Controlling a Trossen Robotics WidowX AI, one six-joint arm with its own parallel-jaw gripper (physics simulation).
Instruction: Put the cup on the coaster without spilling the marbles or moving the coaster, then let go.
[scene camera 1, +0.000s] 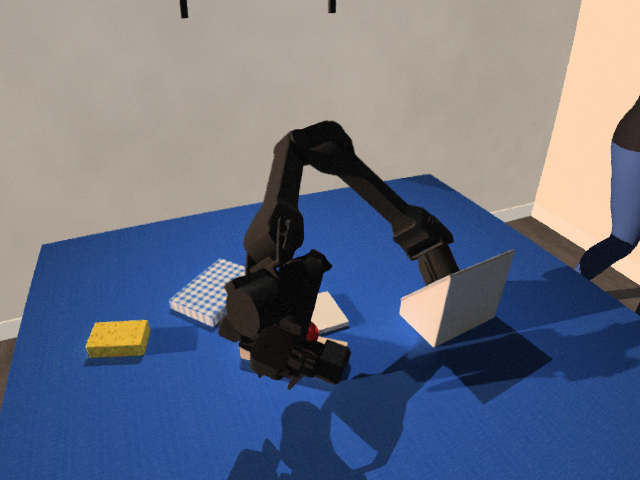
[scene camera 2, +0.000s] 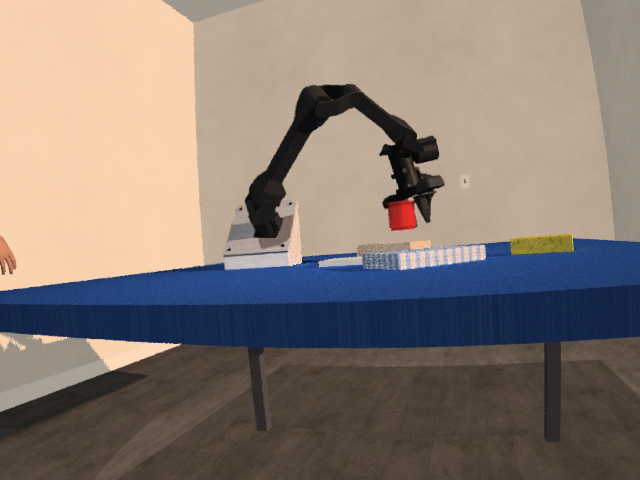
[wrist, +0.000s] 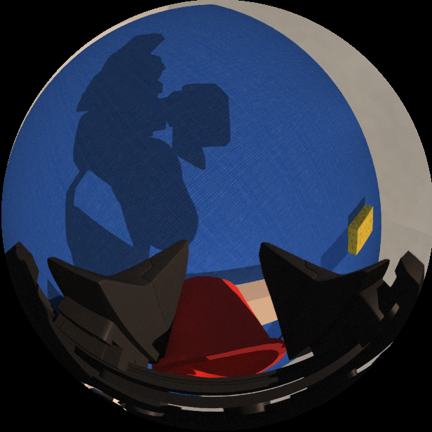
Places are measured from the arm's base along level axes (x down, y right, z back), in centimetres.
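Pixels of known places: gripper, fingertip midpoint: (scene camera 1: 275, 381) (scene camera 2: 422, 225); arm's base, origin of the base link: (scene camera 1: 444, 279) (scene camera 2: 268, 227).
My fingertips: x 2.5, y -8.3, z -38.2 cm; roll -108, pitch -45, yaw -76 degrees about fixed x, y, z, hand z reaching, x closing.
For each thing: its top centre in the pictures, then the offset to it from my fingertips. Level surfaces: height alone.
- red cup, middle of its top: (scene camera 1: 294, 332) (scene camera 2: 400, 201) dx -6.2, dy +2.9, dz +4.6 cm
- thin off-white square slab, middle of its top: (scene camera 1: 314, 312) (scene camera 2: 349, 258) dx +6.2, dy +19.0, dz +15.0 cm
- tan block, middle of its top: (scene camera 1: 293, 343) (scene camera 2: 391, 242) dx +3.7, dy +10.0, dz +6.8 cm
- blue-and-white checked block, middle of its top: (scene camera 2: 423, 249) (scene camera 1: 216, 285) dx +4.9, dy +34.1, dz -2.0 cm
- yellow sponge, middle of its top: (scene camera 2: 541, 236) (scene camera 1: 116, 333) dx +4.5, dy +25.8, dz -24.0 cm
- blue table, its level: dx +7.5 cm
The red cup (scene camera 1: 311, 331) (scene camera 2: 402, 215) (wrist: 215, 320) is held off the table, nearly upright with a slight tilt in scene camera 2. My gripper (scene camera 2: 408, 212) (wrist: 224, 247) is shut on the cup, with one finger on each side of it in the wrist view. In scene camera 1 the arm hides most of the cup. A thin off-white square slab (scene camera 1: 331, 312) (scene camera 2: 338, 262), which looks like the coaster, lies flat on the table, apart from the cup and partly hidden by the arm. The marbles do not show in these views.
A tan block (scene camera 1: 333, 341) (scene camera 2: 382, 248) (wrist: 262, 307) lies below the cup, near the slab. A blue-and-white checked block (scene camera 1: 204, 294) (scene camera 2: 434, 257) and a yellow sponge (scene camera 1: 117, 338) (scene camera 2: 541, 244) (wrist: 360, 231) lie on the blue table (scene camera 1: 155, 423). The arm's pale slanted base (scene camera 1: 470, 304) (scene camera 2: 263, 260) stands beyond the slab.
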